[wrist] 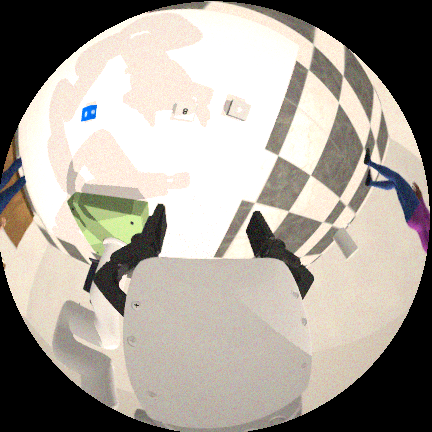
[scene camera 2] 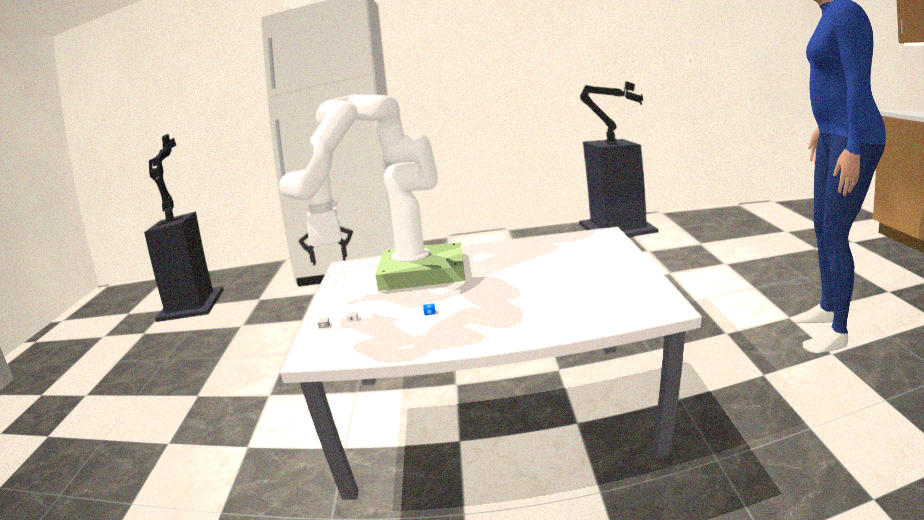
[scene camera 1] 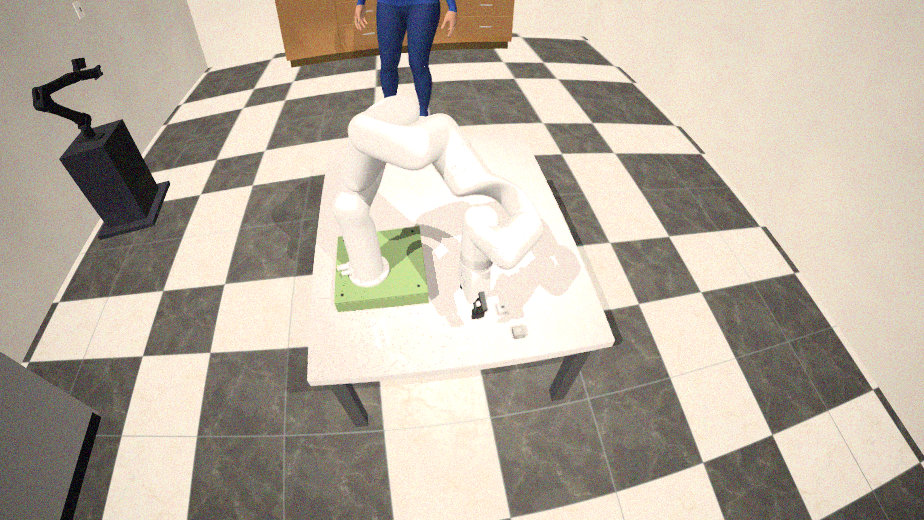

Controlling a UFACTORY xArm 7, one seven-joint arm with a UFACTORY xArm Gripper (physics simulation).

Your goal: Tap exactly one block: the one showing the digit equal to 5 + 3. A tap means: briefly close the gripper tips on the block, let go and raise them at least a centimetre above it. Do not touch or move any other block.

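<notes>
The white block (scene camera 1: pixel 501 309) (scene camera 2: pixel 352 316) (wrist: pixel 184 111) shows a dark 8 on its top in the wrist view. A light grey block (scene camera 1: pixel 519 331) (scene camera 2: pixel 323 322) (wrist: pixel 237 109) lies beside it, with a gap between; its pale digit is too faint to read. A blue block (scene camera 2: pixel 429 309) (wrist: pixel 89 113) lies well apart on the other side of the white one; its pale marks are unclear, and it does not show in scene camera 1. My gripper (scene camera 1: pixel 470 302) (scene camera 2: pixel 329 260) (wrist: pixel 208 217) is open and empty, high above the table, with the blocks ahead of its fingers in the wrist view.
All three blocks lie on the white table (scene camera 1: pixel 400 362) (scene camera 2: pixel 581 310). The green base plate (scene camera 1: pixel 400 287) (scene camera 2: pixel 421 278) (wrist: pixel 112 222) carries the arm. The grey block lies nearest a table edge. Two black arms on stands and a person are beyond the table.
</notes>
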